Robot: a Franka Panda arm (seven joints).
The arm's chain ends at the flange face. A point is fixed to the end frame.
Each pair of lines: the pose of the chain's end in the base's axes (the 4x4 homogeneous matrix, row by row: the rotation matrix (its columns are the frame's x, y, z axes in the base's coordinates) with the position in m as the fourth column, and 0 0 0 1 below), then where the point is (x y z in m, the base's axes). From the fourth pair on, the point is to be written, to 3 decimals.
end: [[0.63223 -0.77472 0.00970 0.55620], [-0.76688 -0.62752 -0.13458 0.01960], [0.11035 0.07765 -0.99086 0.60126], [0 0 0 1]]
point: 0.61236 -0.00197 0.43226
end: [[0.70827 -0.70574 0.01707 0.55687], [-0.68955 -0.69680 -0.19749 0.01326], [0.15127 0.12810 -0.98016 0.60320], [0 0 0 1]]
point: 0.61386 -0.01349 0.43522
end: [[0.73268 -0.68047 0.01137 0.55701], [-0.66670 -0.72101 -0.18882 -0.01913], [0.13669 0.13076 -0.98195 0.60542], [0 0 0 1]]
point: 0.61275 -0.04259 0.43653
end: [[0.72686 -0.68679 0.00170 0.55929], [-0.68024 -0.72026 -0.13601 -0.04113], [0.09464 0.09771 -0.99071 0.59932], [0 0 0 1]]
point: 0.613 -0.056 0.429
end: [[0.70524 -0.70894 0.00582 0.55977], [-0.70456 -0.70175 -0.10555 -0.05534], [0.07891 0.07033 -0.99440 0.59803], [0 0 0 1]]
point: 0.615 -0.067 0.428
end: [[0.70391 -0.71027 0.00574 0.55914], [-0.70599 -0.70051 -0.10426 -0.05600], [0.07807 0.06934 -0.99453 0.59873], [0 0 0 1]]
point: 0.614 -0.067 0.428
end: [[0.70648 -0.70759 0.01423 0.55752], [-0.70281 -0.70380 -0.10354 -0.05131], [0.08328 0.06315 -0.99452 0.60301], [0 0 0 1]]
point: 0.614 -0.062 0.433
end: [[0.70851 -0.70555 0.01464 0.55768], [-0.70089 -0.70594 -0.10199 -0.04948], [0.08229 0.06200 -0.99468 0.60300], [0 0 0 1]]
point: 0.614 -0.060 0.433
